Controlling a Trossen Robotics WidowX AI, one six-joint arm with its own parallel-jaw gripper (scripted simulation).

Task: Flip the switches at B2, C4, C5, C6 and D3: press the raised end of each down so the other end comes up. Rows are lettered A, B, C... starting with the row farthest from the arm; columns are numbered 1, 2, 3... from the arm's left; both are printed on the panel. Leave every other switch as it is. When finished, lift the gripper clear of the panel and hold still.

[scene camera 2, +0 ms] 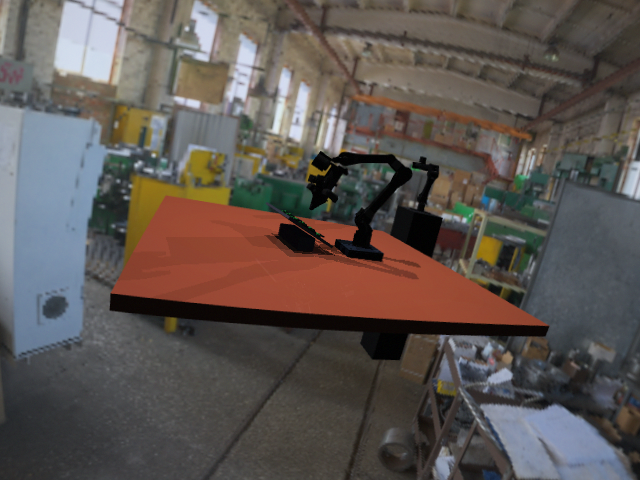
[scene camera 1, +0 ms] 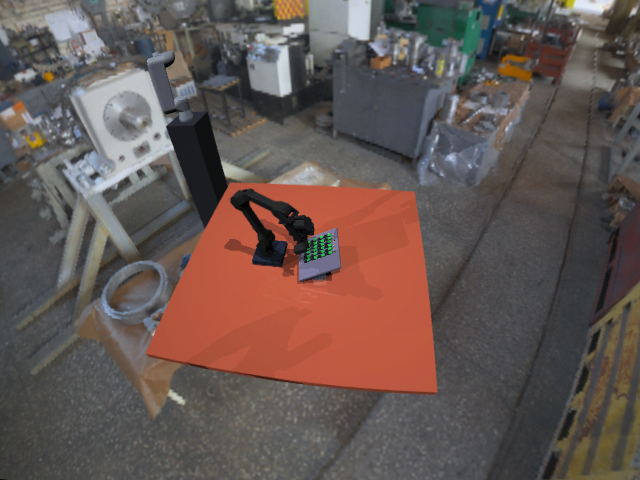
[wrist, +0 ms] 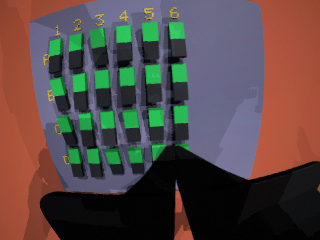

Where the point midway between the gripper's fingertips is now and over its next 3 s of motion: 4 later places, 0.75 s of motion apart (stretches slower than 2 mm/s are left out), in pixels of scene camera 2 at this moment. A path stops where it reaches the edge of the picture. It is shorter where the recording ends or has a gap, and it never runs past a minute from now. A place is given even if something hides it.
My gripper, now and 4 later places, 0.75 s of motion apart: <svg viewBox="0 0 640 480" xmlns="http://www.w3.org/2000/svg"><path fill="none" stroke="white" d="M310 209L316 226L314 229L313 230L319 214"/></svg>
